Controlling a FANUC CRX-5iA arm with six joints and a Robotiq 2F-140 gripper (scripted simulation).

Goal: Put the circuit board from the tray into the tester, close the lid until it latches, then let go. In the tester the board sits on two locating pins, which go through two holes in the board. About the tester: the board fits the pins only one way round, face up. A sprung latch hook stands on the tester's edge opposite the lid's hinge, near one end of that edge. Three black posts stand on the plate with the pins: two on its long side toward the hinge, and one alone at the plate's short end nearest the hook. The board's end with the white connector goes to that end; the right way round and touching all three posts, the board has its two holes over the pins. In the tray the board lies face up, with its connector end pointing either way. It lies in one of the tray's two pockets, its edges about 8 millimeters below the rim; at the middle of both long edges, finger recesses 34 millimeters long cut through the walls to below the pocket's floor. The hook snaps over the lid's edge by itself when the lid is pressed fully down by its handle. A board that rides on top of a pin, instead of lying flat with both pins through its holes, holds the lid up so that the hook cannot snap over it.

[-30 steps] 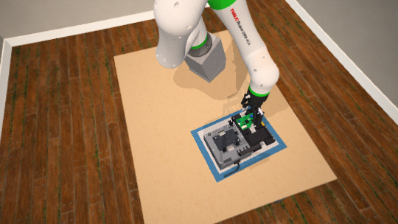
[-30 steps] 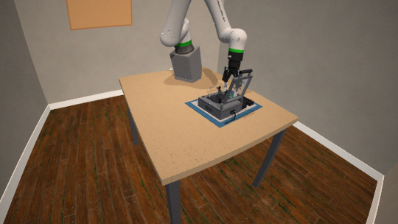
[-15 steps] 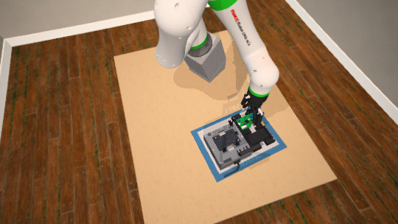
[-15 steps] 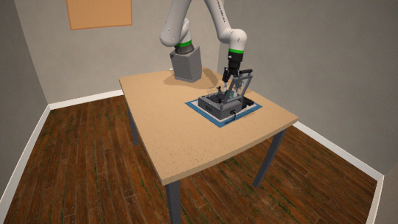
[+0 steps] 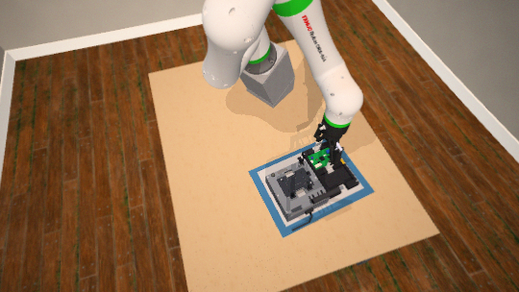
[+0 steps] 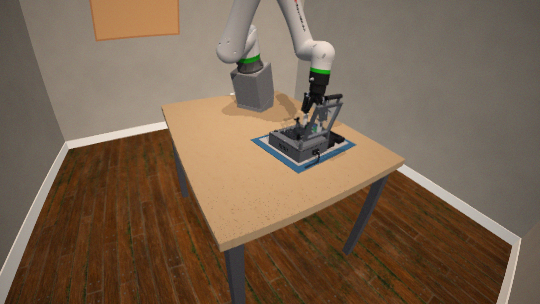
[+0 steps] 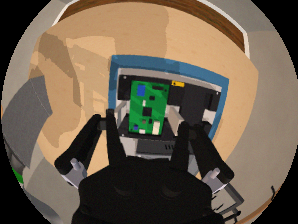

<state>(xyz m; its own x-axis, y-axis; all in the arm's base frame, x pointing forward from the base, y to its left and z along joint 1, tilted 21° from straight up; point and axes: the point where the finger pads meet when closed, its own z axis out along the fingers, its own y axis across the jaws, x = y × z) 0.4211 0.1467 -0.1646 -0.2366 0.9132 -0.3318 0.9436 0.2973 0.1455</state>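
The circuit board is 30 mm below my hand. Round my hand: tester lid (220 mm ahead, 120 mm to the right, 140 mm above); tester (120 mm ahead, 110 mm to the right, 70 mm above).
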